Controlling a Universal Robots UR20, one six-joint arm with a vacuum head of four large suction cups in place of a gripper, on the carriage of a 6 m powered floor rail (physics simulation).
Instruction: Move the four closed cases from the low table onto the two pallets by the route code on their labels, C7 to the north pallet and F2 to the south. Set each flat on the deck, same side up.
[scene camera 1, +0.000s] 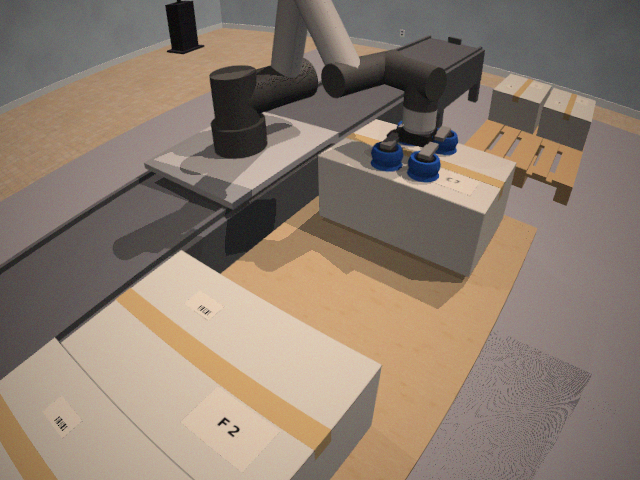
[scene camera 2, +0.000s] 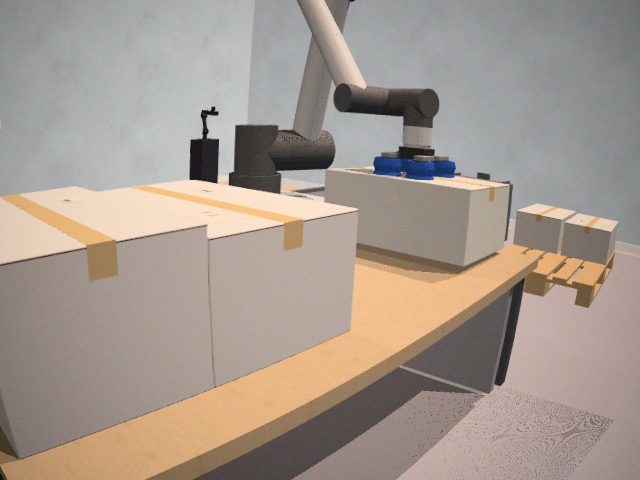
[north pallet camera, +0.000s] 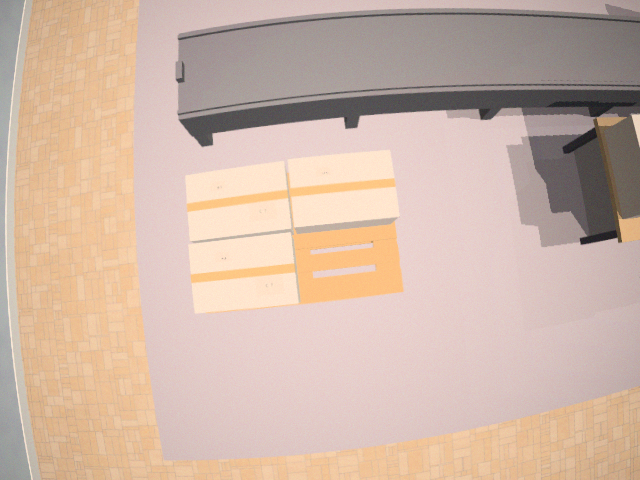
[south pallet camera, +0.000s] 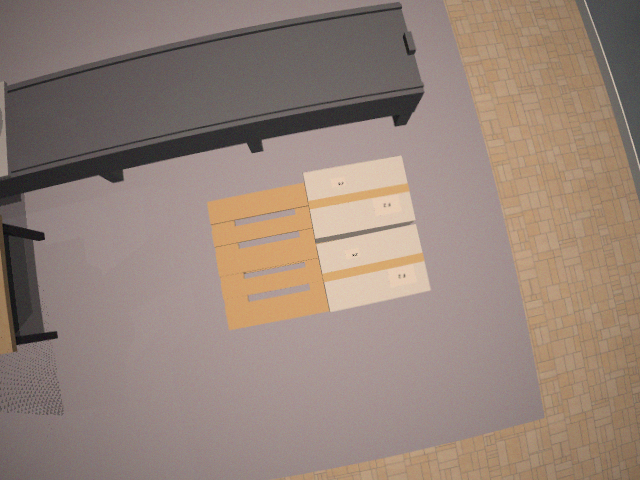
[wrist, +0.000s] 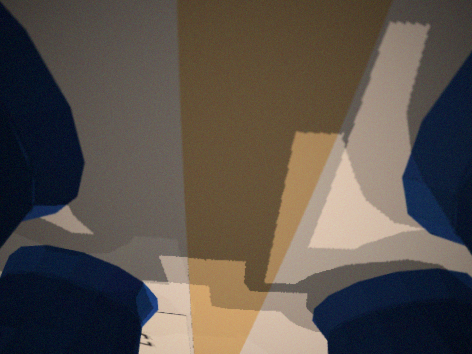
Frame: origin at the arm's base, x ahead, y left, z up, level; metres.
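Where they show: hand, its tool point: (wrist: 238, 214); arm's base, origin of its link: (scene camera 1: 240, 145).
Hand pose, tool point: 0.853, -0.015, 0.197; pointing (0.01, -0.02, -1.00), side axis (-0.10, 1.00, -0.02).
Things, the pixels of their top centre, and the offset from my tool point, as dx, dy, dz. "spot": a spot on its surface instead. Level surfaces: height alone.
- C7 case, centre of its top: (wrist: 226, 285) (scene camera 1: 422, 156) (scene camera 2: 421, 174) +0.024, -0.002, +0.029
- low table, height of its surface: dz -0.237
- label, a spot on its surface: (scene camera 1: 453, 180) spot: +0.166, -0.078, +0.027
- case marked F2, centre of its top: (scene camera 1: 203, 357) (scene camera 2: 198, 199) +0.023, -0.954, +0.031
The suction gripper (scene camera 1: 416, 145) (scene camera 2: 415, 166) has its blue cups pressed on the top of the C7 case (scene camera 1: 392, 206) (scene camera 2: 398, 217) (wrist: 125, 125). It holds the case level, slightly above the low table (scene camera 1: 361, 310) (scene camera 2: 408, 310). The label (scene camera 1: 453, 180) faces up. A case marked F2 (scene camera 1: 227, 335) (scene camera 2: 284, 294) stands at the table's near end, with another case (scene camera 1: 82, 403) (scene camera 2: 103, 330) beside it; that one's code is out of view. The north pallet (north pallet camera: 351, 289) bears three cases; its lower right quarter is bare. The south pallet (south pallet camera: 273, 320) (scene camera 1: 550, 160) bears two F2 cases (south pallet camera: 361, 201) (south pallet camera: 374, 268); its left half is bare.
The floor rail (scene camera 1: 124, 222) (north pallet camera: 361, 56) (south pallet camera: 217, 87) runs alongside the table and both pallets. The robot's carriage plate (scene camera 1: 299, 134) is beside the held case. A black pedestal (scene camera 1: 182, 25) (scene camera 2: 203, 157) stands beyond the rail.
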